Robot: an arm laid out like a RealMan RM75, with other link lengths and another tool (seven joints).
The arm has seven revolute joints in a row. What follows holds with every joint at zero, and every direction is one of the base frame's. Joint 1 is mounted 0.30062 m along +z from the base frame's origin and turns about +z. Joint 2 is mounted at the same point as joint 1 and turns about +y. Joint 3 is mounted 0.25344 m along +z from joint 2 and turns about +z. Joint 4 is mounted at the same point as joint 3 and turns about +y. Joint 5 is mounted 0.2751 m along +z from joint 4 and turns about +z. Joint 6 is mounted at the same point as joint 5 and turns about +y. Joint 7 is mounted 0.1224 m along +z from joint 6 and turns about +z. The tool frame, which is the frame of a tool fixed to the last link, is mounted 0.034 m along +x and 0.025 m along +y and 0.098 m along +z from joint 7; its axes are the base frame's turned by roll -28, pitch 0 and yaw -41.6 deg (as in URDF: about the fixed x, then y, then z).
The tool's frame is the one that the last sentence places.
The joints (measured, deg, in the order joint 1, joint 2, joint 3, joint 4, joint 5, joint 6, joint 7), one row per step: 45.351 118.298 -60.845 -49.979 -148.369 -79.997 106.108; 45.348 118.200 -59.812 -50.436 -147.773 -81.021 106.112; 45.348 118.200 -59.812 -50.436 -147.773 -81.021 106.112; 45.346 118.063 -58.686 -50.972 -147.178 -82.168 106.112; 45.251 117.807 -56.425 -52.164 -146.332 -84.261 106.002; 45.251 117.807 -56.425 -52.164 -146.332 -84.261 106.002; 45.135 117.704 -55.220 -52.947 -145.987 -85.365 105.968
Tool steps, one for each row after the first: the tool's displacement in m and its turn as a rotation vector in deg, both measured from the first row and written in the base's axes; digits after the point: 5 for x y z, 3 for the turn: -0.00333 -0.00056 0.00309 0.060 1.206 -0.444; -0.00333 -0.00056 0.00309 0.060 1.206 -0.444; -0.00678 -0.00106 0.00703 0.137 2.443 -0.872; -0.01203 -0.00150 0.01604 0.510 4.547 -1.506; -0.01203 -0.00150 0.01604 0.510 4.547 -1.506; -0.01445 -0.00175 0.02135 0.800 5.567 -1.791
